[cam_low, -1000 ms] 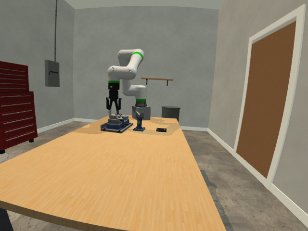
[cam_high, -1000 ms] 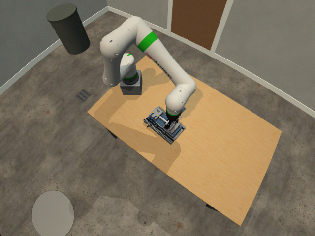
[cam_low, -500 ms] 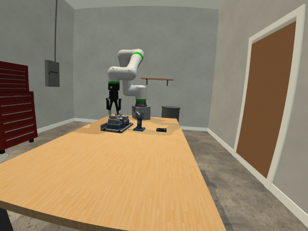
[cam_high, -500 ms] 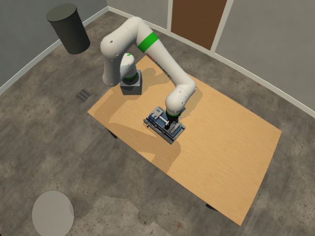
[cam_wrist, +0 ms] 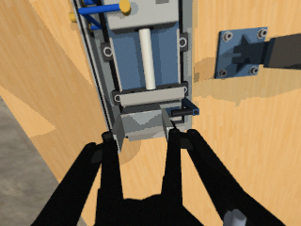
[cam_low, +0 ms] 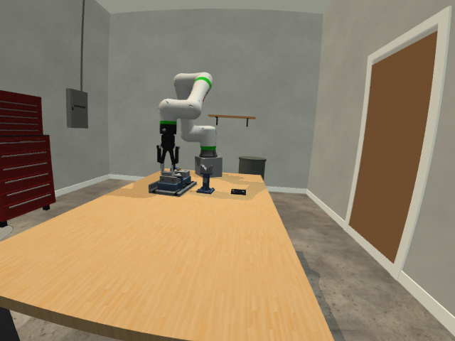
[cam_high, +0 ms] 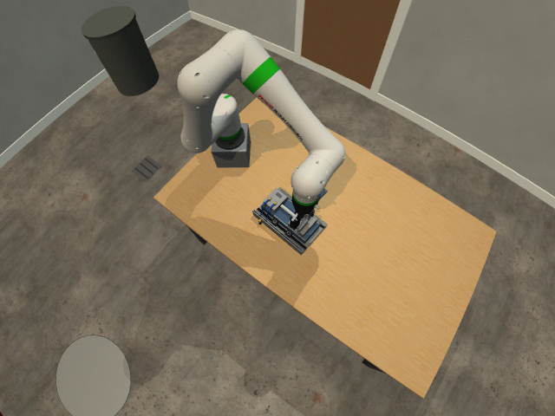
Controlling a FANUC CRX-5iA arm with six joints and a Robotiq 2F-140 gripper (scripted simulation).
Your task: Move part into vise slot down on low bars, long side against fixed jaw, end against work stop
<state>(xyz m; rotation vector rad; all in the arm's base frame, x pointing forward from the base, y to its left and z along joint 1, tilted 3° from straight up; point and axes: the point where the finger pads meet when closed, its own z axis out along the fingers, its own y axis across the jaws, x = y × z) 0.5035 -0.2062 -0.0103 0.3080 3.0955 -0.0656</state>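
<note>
Now: hand 30 mm above the part. Also, from my hand: work stop (10 mm ahead, 60 mm to the left, 40 mm below); moving jaw (30 mm behind, 30 mm to the left, 50 mm below); fixed jaw (30 mm ahead, 10 mm to the left, 50 mm below).
</note>
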